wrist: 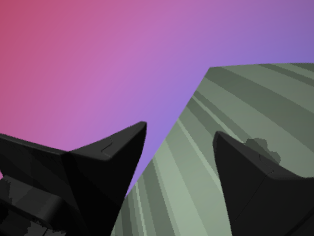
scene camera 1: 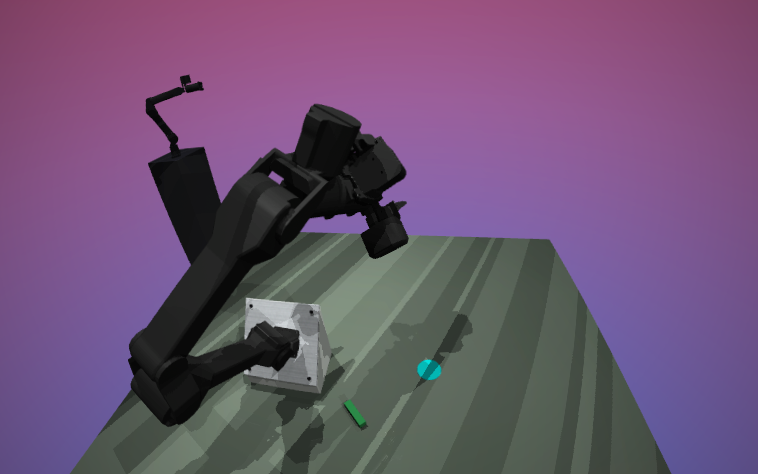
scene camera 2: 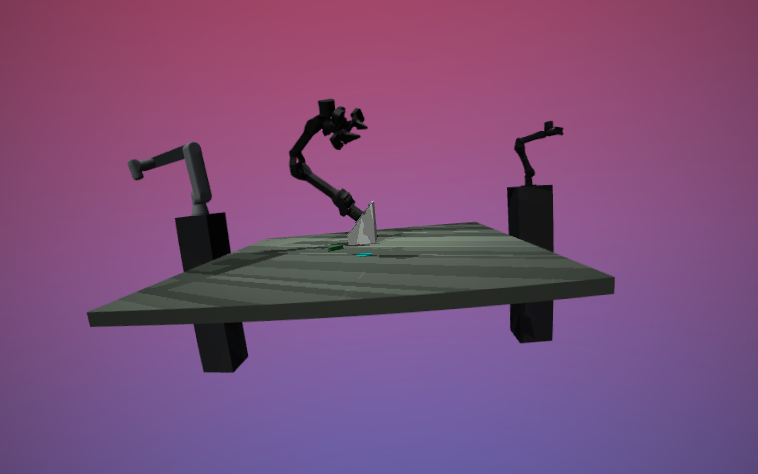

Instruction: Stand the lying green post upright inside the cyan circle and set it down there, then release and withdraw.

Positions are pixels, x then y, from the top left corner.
Scene:
gripper: wrist; scene camera 1 398, 190; scene camera 2
same spot on gripper: [wrist: 88, 184] = [scene camera 2: 354, 121]

